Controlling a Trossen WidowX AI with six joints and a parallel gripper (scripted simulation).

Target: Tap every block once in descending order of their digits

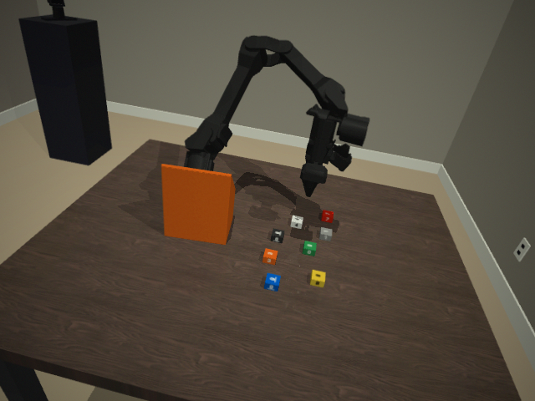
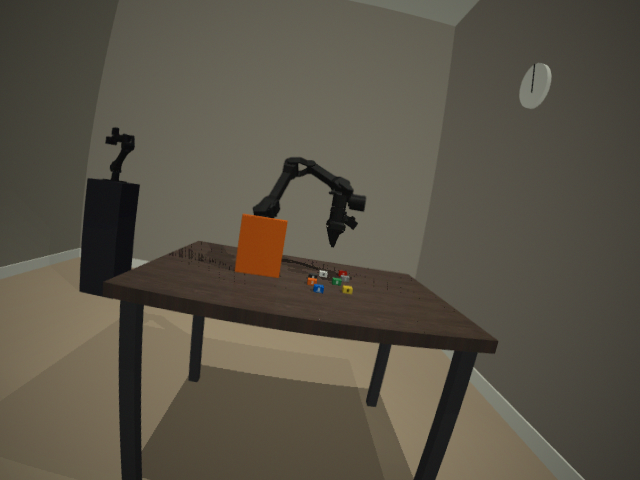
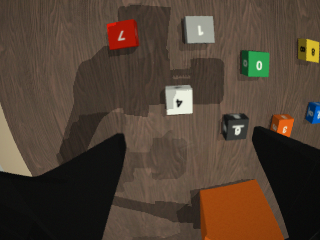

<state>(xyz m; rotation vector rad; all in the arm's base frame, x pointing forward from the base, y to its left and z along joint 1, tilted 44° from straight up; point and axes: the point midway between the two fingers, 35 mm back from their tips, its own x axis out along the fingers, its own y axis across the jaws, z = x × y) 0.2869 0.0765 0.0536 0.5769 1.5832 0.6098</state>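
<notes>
Right now my gripper tip is 5 cm past the blue block, 25 cm to the left of it and 12 cm above it. Round my gripper tip: white block: 1 cm behind, 12 cm below; then grey block: 7 cm ahead, 3 cm to the right, 12 cm below; then red block: 7 cm ahead, 6 cm to the left, 12 cm below.
</notes>
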